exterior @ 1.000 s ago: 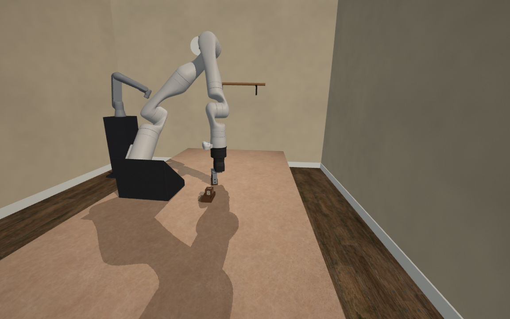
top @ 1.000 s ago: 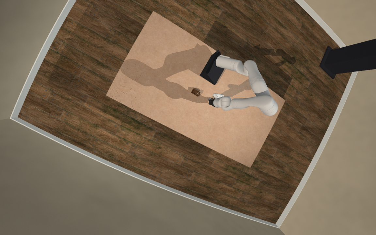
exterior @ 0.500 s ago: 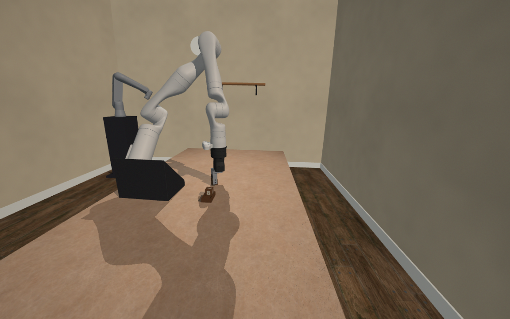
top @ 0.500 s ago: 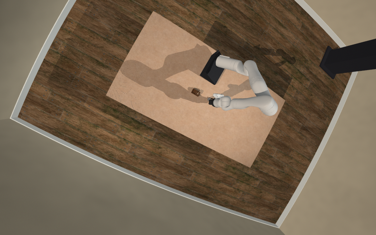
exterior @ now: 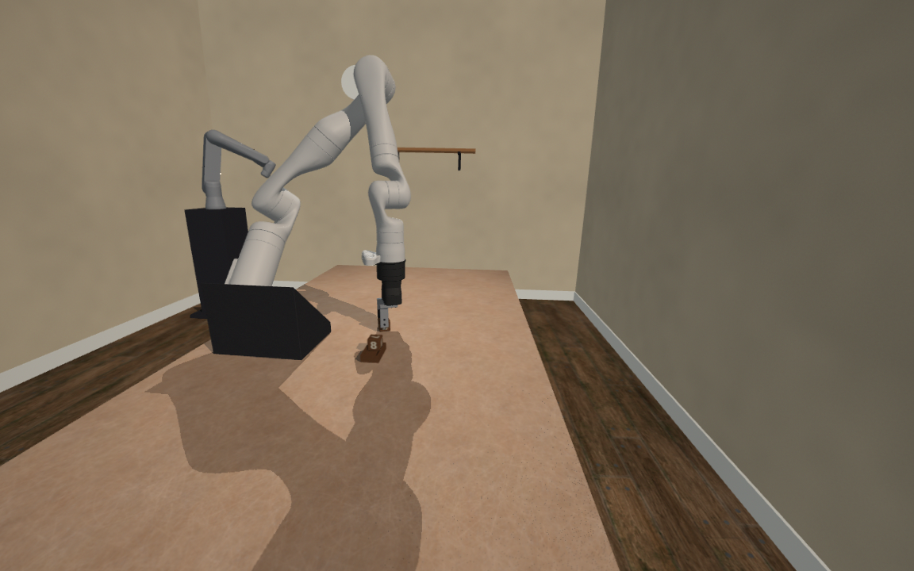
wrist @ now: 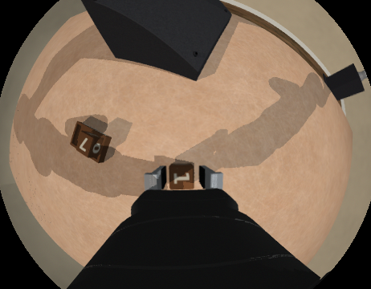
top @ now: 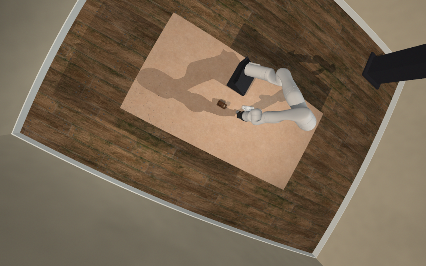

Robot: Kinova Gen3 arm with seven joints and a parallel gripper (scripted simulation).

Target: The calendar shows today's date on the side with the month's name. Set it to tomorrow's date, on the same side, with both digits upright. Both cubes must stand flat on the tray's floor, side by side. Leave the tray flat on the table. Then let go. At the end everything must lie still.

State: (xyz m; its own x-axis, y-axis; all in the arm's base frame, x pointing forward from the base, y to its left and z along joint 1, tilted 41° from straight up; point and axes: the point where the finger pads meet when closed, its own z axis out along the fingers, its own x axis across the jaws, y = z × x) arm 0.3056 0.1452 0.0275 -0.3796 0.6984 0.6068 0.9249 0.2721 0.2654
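My hand is 20 mm above the brown cube. The rest, counted from my hand: dark wooden tray (10 mm ahead, 160 mm to the right, 20 mm below).
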